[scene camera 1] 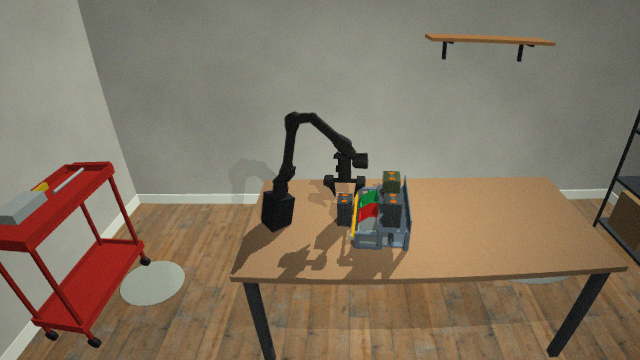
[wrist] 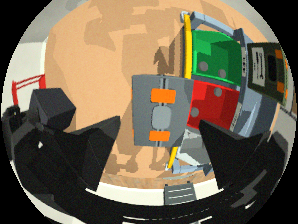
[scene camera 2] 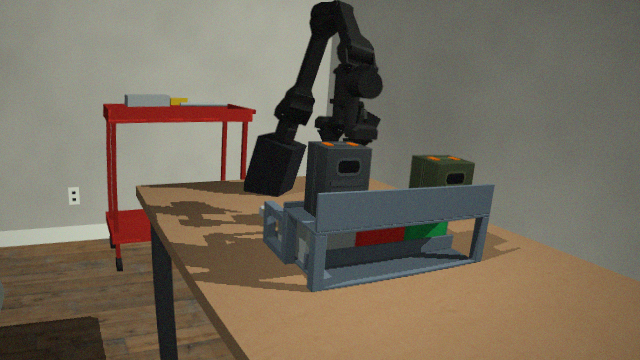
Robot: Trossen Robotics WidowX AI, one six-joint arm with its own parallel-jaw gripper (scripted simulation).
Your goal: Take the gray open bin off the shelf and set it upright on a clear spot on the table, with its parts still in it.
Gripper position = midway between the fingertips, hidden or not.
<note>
I see my gripper (wrist: 161,122), a dark box (wrist: 161,104) and a green bin (wrist: 219,51).
</note>
